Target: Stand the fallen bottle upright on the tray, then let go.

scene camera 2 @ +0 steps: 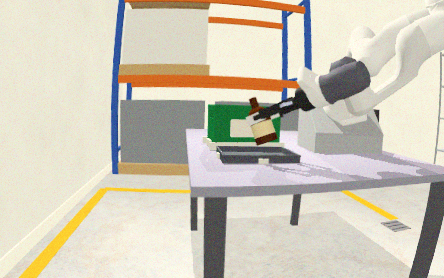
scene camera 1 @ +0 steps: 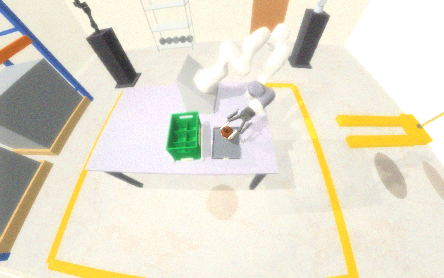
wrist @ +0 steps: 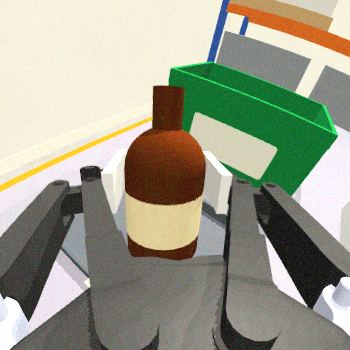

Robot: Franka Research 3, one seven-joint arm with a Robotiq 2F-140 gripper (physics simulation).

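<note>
The brown bottle with a cream label is held in the air above the tray. In the scene camera 2 view it leans a little, with its neck up and to the left and its base down and to the right. Its base is a little above the tray, not touching it. My gripper is shut on the bottle, with one pale fingertip pad on each side of its body, and reaches in from the right, near level, in the scene camera 2 view.
A green crate with compartments stands on the table beside the tray. The grey robot base stands behind, near the table's back edge. Tall racks stand beyond the table.
</note>
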